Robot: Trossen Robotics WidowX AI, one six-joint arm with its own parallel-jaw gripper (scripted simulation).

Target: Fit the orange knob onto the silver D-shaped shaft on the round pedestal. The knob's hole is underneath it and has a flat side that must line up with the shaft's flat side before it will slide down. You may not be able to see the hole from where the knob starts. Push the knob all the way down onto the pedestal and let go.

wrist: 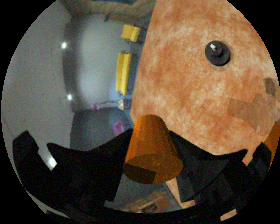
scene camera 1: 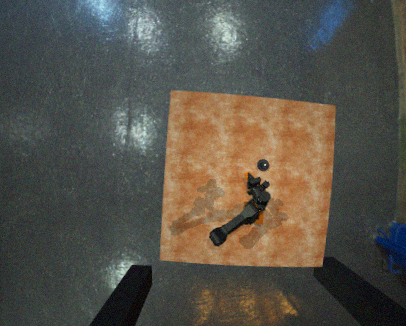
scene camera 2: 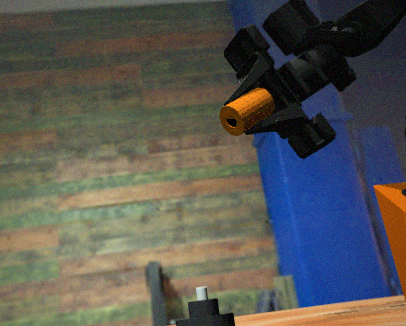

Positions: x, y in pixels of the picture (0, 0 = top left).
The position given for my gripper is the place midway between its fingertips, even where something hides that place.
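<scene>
My gripper (scene camera 2: 236, 118) is holding an orange knob (scene camera 2: 237, 117).
</scene>
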